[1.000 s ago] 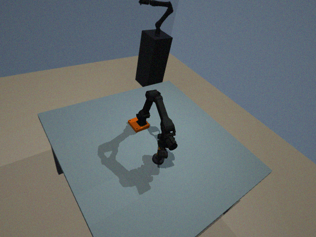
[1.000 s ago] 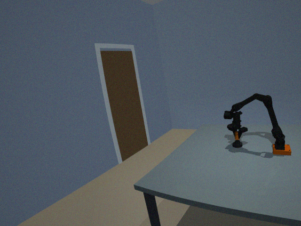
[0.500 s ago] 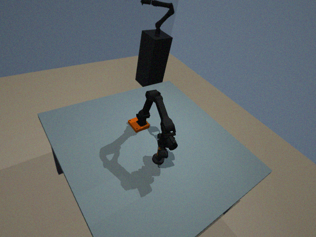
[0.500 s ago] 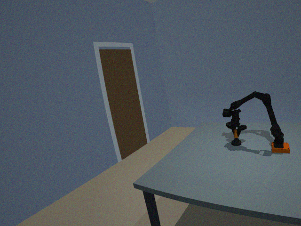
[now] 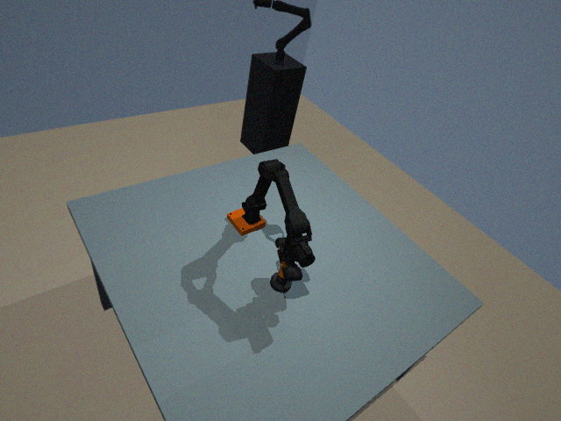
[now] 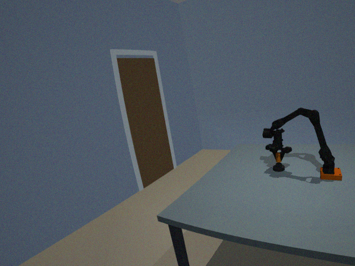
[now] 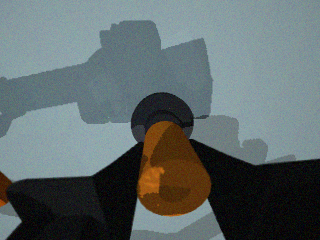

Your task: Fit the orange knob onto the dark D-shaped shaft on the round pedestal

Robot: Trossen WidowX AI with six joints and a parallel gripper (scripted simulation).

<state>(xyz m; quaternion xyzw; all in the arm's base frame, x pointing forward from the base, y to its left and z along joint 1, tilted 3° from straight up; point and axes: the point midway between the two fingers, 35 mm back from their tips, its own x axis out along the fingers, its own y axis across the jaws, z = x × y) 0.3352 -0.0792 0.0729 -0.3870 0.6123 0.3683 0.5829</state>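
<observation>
The orange knob is 2 cm above my gripper tip. From my gripper tip the other things lie so: dark round pedestal (4 cm below).
</observation>
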